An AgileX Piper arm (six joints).
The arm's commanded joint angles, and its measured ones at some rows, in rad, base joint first. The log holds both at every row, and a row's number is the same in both.
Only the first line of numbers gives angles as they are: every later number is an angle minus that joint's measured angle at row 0.
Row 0, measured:
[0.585, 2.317, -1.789, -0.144, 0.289, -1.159]
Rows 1 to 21, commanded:
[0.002, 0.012, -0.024, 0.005, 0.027, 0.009]
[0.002, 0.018, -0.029, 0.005, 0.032, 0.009]
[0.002, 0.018, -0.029, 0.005, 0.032, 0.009]
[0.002, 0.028, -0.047, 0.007, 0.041, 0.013]
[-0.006, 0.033, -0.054, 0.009, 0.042, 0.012]
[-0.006, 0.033, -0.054, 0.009, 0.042, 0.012]
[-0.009, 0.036, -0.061, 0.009, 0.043, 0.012]
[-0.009, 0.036, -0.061, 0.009, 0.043, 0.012]
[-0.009, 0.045, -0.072, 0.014, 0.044, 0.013]
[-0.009, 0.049, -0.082, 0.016, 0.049, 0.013]
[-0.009, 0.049, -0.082, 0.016, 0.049, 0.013]
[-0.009, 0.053, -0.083, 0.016, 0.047, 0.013]
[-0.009, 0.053, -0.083, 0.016, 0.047, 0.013]
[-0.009, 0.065, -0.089, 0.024, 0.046, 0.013]
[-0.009, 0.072, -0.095, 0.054, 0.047, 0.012]
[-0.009, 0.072, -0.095, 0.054, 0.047, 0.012]
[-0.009, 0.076, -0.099, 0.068, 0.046, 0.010]
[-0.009, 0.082, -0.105, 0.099, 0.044, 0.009]
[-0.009, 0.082, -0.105, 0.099, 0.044, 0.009]
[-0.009, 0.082, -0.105, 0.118, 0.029, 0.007]
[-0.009, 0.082, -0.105, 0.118, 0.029, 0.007]
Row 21, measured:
[-0.004, 0.078, -0.088, 0.103, 0.107, 0.006]
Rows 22 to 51, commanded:
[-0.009, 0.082, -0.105, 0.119, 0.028, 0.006]
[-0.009, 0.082, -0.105, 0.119, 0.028, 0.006]
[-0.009, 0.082, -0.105, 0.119, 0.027, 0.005]
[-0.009, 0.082, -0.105, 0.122, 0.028, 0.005]
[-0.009, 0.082, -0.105, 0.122, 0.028, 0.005]
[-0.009, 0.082, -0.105, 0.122, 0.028, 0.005]
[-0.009, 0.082, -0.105, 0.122, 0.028, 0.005]
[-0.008, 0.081, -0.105, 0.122, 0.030, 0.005]
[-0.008, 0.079, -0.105, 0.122, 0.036, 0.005]
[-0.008, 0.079, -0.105, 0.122, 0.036, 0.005]
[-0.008, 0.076, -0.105, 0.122, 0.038, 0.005]
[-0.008, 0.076, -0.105, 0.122, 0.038, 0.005]
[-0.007, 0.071, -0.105, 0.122, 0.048, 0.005]
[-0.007, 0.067, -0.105, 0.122, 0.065, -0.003]
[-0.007, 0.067, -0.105, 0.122, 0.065, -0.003]
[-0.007, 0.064, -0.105, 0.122, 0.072, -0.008]
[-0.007, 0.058, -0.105, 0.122, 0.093, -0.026]
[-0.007, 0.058, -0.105, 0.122, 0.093, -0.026]
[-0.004, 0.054, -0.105, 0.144, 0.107, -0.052]
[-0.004, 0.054, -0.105, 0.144, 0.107, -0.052]
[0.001, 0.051, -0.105, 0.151, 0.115, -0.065]
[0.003, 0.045, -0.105, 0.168, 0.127, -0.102]
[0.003, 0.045, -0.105, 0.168, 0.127, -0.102]
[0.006, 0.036, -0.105, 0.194, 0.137, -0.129]
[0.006, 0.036, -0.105, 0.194, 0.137, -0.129]
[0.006, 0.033, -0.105, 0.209, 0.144, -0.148]
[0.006, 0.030, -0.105, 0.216, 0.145, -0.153]
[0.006, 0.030, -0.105, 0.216, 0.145, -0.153]
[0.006, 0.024, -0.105, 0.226, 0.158, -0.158]
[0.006, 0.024, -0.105, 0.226, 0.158, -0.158]
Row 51, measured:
[0.003, 0.052, -0.099, 0.191, 0.145, -0.137]
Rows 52 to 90, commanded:
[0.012, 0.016, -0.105, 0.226, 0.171, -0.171]
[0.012, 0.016, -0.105, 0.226, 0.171, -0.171]
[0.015, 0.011, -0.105, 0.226, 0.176, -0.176]
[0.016, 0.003, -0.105, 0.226, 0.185, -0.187]
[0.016, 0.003, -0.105, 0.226, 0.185, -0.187]
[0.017, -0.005, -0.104, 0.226, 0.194, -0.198]
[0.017, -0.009, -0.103, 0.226, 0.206, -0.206]
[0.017, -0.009, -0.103, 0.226, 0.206, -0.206]
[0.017, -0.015, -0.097, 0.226, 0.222, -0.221]
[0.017, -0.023, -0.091, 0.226, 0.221, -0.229]
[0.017, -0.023, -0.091, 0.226, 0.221, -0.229]
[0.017, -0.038, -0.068, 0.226, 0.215, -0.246]
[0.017, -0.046, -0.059, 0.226, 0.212, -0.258]
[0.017, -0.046, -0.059, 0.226, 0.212, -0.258]
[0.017, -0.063, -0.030, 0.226, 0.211, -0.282]
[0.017, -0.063, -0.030, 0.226, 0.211, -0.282]
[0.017, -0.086, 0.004, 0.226, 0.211, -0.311]
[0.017, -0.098, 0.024, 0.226, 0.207, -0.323]
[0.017, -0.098, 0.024, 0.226, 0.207, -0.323]
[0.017, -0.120, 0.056, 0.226, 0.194, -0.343]
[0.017, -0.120, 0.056, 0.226, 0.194, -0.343]
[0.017, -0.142, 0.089, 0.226, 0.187, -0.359]
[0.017, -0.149, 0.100, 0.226, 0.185, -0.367]
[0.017, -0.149, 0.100, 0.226, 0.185, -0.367]
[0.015, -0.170, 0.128, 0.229, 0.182, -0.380]
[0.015, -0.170, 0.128, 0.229, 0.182, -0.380]
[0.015, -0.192, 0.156, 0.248, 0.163, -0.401]
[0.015, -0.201, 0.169, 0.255, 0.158, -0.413]
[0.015, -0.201, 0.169, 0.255, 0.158, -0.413]
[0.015, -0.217, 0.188, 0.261, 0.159, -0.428]
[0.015, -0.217, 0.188, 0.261, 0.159, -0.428]
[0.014, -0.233, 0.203, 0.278, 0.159, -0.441]
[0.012, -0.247, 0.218, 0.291, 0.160, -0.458]
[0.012, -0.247, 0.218, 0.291, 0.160, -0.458]
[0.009, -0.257, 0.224, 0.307, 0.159, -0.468]
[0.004, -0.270, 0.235, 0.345, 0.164, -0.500]
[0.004, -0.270, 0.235, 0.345, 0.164, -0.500]
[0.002, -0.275, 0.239, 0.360, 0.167, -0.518]
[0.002, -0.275, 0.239, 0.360, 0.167, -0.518]
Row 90, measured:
[0.013, -0.226, 0.232, 0.312, 0.212, -0.466]
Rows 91 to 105, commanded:
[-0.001, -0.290, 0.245, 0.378, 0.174, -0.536]
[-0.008, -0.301, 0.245, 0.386, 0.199, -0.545]
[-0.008, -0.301, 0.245, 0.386, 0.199, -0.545]
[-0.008, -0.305, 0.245, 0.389, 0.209, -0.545]
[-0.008, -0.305, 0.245, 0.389, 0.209, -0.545]
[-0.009, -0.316, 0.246, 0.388, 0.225, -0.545]
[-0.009, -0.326, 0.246, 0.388, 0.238, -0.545]
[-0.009, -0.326, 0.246, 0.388, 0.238, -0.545]
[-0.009, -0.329, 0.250, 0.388, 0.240, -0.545]
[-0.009, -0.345, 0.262, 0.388, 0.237, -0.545]
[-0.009, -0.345, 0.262, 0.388, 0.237, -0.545]
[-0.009, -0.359, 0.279, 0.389, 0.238, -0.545]
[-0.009, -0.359, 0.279, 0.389, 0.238, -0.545]
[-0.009, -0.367, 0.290, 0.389, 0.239, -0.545]
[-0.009, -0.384, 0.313, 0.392, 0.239, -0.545]
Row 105, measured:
[0.001, -0.333, 0.292, 0.387, 0.277, -0.546]
